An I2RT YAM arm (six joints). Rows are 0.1 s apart.
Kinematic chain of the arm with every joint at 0, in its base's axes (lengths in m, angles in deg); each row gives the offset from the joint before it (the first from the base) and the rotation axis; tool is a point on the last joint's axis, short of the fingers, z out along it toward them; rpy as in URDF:
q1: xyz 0 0 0.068 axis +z
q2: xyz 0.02 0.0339 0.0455 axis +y
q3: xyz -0.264 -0.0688 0 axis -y
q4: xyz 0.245 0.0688 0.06 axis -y
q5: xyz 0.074 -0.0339 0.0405 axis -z
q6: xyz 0.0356 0 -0.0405 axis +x
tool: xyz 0 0 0 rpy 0 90 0
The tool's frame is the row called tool.
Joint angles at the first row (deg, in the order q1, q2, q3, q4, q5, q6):
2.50, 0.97, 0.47, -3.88, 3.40, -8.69
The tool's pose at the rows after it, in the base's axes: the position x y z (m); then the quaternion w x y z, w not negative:
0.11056 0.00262 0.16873 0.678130 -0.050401 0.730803 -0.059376
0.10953 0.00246 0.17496 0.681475 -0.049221 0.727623 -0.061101
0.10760 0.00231 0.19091 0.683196 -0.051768 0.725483 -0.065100
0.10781 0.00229 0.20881 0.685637 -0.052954 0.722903 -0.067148
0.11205 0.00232 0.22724 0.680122 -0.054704 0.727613 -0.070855
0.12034 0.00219 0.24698 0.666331 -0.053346 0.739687 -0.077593
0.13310 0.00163 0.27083 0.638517 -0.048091 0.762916 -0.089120
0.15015 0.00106 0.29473 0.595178 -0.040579 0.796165 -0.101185
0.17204 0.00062 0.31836 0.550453 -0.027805 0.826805 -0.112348
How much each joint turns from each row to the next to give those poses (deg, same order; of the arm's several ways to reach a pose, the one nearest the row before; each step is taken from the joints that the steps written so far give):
0.00, 0.00, 0.22, -0.04, 0.15, 0.00
0.00, 0.16, 1.20, -0.50, 0.20, -0.06
0.01, 1.59, 3.48, -1.56, 0.11, -0.55
-0.01, 3.08, 3.78, -0.28, 0.04, -0.28
0.00, 5.08, 4.32, -0.07, 0.24, -0.40
0.02, 6.42, 5.23, -0.83, 0.88, -0.28
-0.02, 7.91, 7.32, -3.43, 1.72, -0.13
0.00, 8.74, 8.81, -6.21, 2.15, 0.35
0.02, 9.18, 9.55, -6.53, 2.38, 1.11

